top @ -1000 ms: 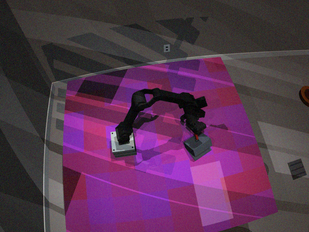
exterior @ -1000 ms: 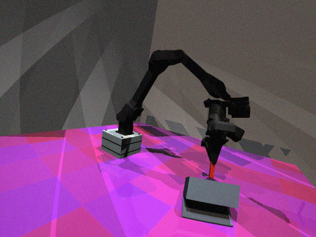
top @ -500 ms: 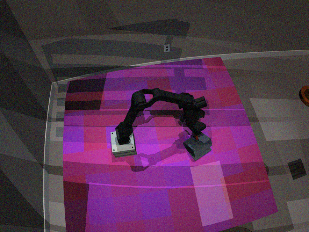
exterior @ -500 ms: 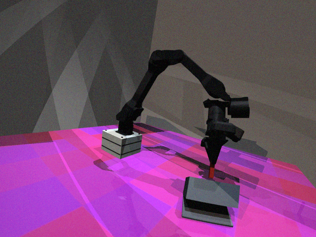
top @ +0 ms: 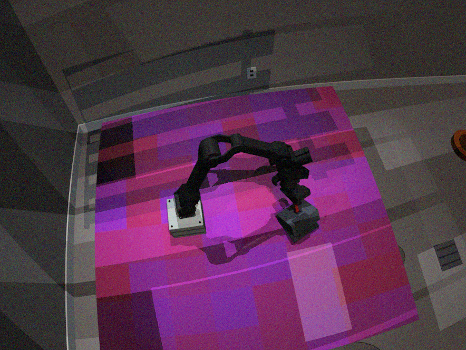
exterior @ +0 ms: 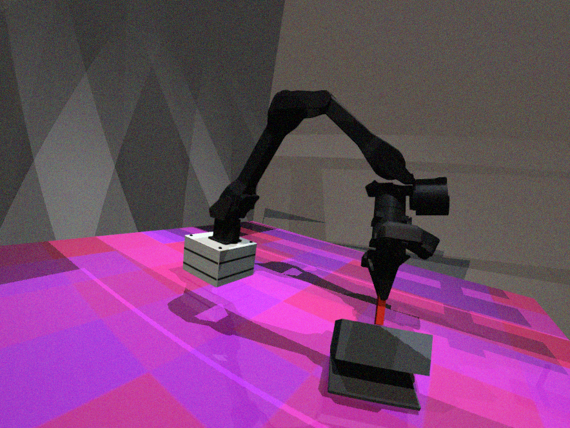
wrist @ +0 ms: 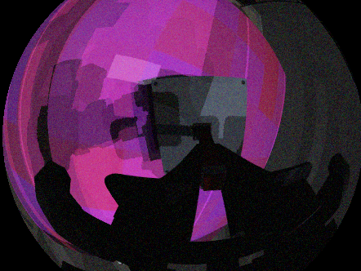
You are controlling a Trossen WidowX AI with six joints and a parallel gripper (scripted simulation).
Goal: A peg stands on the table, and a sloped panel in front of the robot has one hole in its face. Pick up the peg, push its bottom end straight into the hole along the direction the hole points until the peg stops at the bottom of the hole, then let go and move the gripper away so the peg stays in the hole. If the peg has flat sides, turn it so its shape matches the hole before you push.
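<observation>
Right now my gripper tip is 1 cm short of the sloped panel, 3 cm to the left of it and 6 cm above it. Round my gripper tip: red peg: 1 cm behind, 1 cm to the left, 1 cm above.
</observation>
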